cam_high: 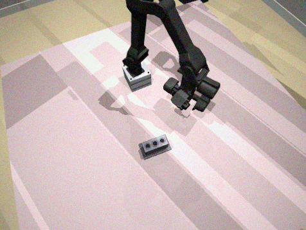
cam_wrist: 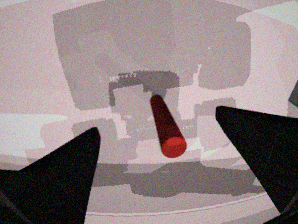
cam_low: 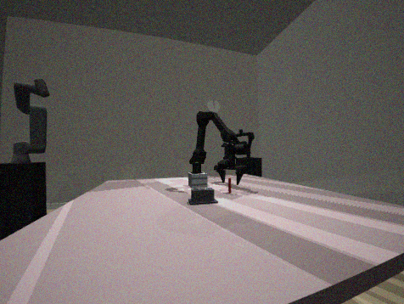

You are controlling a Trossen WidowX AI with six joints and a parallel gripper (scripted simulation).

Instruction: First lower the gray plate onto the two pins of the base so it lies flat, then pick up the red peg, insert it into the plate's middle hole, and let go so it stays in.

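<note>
My gripper tip is now 10 mm above the red peg. Round my gripper tip: gray plate (200 mm to the right, 70 mm ahead); base (200 mm to the right, 70 mm ahead, 40 mm below).
</note>
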